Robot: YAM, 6 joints.
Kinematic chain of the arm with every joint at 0, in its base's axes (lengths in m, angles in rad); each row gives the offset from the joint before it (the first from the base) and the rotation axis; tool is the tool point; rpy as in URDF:
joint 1: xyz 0 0 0.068 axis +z
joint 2: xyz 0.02 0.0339 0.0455 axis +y
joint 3: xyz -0.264 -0.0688 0 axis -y
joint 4: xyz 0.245 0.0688 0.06 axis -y
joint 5: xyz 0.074 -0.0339 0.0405 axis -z
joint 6: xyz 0.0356 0 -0.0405 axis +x
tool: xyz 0 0 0 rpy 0 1.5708 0
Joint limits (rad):
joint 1: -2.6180..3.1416
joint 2: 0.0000..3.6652
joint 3: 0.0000..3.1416
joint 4: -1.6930..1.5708
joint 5: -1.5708..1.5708
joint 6: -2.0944..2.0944
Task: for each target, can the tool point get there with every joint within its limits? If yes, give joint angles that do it. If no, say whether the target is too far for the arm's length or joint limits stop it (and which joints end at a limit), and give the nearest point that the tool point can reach.
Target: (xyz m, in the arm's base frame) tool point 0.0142 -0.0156 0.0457
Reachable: yes | joints -1.6851 2.6016 0.2599 -0.9330 -0.4635 1.2441
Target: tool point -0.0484 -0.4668 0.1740
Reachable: yes | joints -1.7475 2.2869 1.3576 1.1948 -1.3156 -0.5970
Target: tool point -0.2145 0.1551 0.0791
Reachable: yes | joints 2.4091 1.9230 0.8432 -0.6621 -0.9115 1.7555
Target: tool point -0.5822 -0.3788 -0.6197
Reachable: no: too far | nearest point -0.3891 -0.2532 -0.3091 | short by 0.387 m
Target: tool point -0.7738 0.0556 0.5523
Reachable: no: too far | nearest point -0.5598 0.0402 0.4277 | short by 0.248 m
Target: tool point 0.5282 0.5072 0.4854
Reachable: no: too far | nearest point 0.4146 0.3981 0.4032 | short by 0.178 m
